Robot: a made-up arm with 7 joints.
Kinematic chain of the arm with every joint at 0, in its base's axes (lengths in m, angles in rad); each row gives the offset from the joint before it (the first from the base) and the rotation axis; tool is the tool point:
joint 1: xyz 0 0 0.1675 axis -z
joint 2: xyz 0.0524 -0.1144 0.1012 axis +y
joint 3: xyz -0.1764 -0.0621 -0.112 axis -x
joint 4: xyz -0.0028 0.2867 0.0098 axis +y
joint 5: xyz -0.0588 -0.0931 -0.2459 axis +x
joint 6: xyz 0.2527 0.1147 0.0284 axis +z
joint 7: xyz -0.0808 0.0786 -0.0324 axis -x
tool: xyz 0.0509 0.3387 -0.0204
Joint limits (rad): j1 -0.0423..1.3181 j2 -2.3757..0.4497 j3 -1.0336..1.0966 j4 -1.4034..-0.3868 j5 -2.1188..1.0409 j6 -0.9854..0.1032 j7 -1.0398..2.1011
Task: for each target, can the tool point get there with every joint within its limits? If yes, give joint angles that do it. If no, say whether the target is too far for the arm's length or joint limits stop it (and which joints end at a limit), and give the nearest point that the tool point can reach.
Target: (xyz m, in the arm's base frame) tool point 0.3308 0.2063 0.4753
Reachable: yes | joints 0.9914 0.2202 -0.0993 -0.8275 0.5026 -0.1796 -0.3848
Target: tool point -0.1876 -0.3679 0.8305
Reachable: yes | joints 1.0626 -1.9375 0.2448 -0.5982 -1.7417 -0.6115 0.6592
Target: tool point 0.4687 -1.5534 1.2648
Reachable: no: too far | nearest point 0.2467 -0.8178 0.7744 | short by 0.912 m
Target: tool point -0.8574 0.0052 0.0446
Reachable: no: joint limits stop it (at a limit: joint 2, joint 3, joint 4, joint 6) | nearest point -0.6572 0.0040 0.1037 | short by 0.209 m
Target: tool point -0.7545 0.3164 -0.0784
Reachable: no: joint limits stop it (at a limit: joint 2, joint 3, joint 4, joint 6) | nearest point -0.5742 0.2408 0.0110 | short by 0.215 m
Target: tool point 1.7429 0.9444 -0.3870
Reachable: no: too far | nearest point 0.7777 0.2614 -0.0103 | short by 1.241 m
